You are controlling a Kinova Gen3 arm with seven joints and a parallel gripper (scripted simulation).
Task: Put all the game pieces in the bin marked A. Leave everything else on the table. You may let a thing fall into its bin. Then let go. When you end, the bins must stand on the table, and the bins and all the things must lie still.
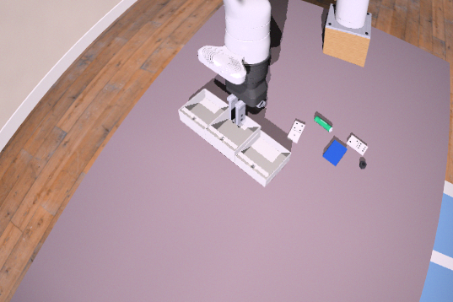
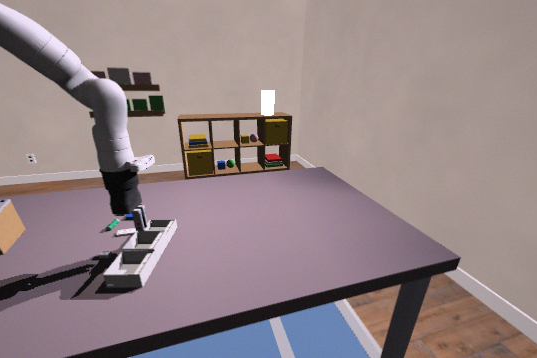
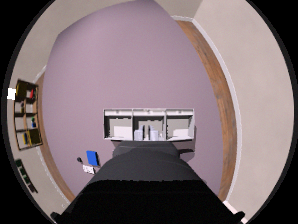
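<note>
Right now the joined white bins is 7 cm below my hand, 1 cm to the right of it and 1 cm ahead of it. Also, from my hand: green cylinder 16 cm behind, 14 cm to the left, 9 cm below; then white-grey object 11 cm behind, 9 cm below, 1 cm to the right; then blue flat block 20 cm to the left, 11 cm behind, 9 cm below.
</note>
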